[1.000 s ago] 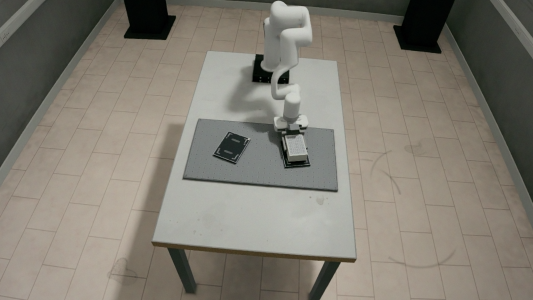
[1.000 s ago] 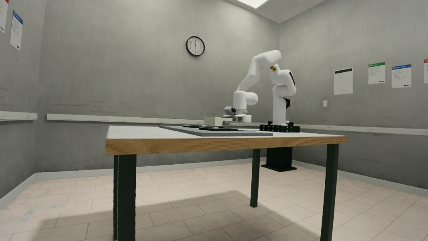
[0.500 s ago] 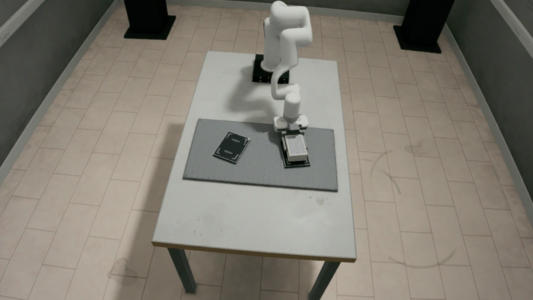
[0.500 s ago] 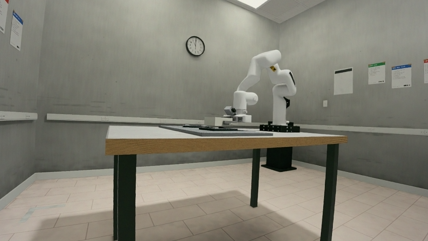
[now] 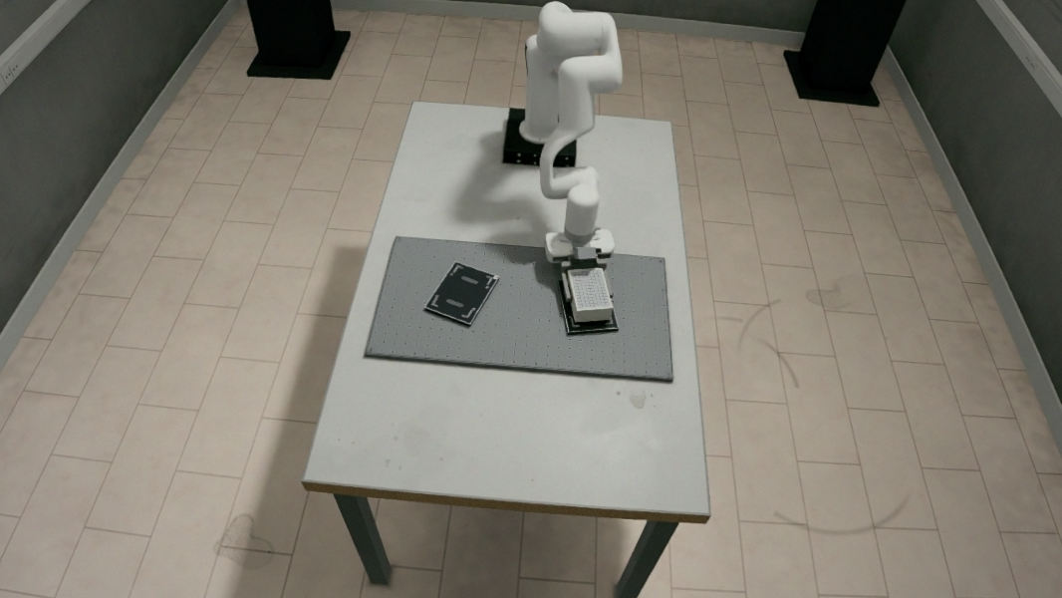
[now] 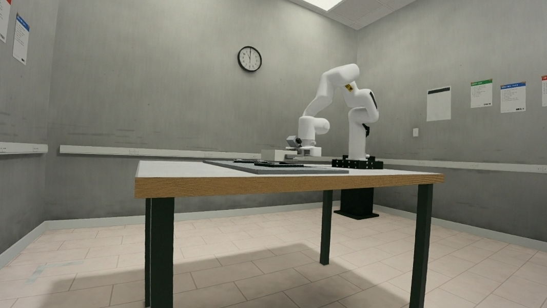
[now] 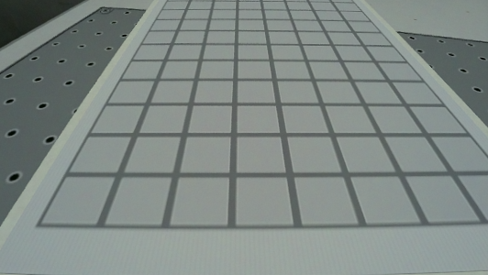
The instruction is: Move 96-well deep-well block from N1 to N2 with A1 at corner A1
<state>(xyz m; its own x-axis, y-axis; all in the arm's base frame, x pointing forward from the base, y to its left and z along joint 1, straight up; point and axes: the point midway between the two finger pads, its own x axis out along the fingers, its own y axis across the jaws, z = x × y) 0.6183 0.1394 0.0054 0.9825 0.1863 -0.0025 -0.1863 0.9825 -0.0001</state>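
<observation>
My hand is 10 mm short of the white 96-well deep-well block. Also, from my hand: grey perforated baseplate 150 mm to the right, 50 mm below, 10 mm ahead.
</observation>
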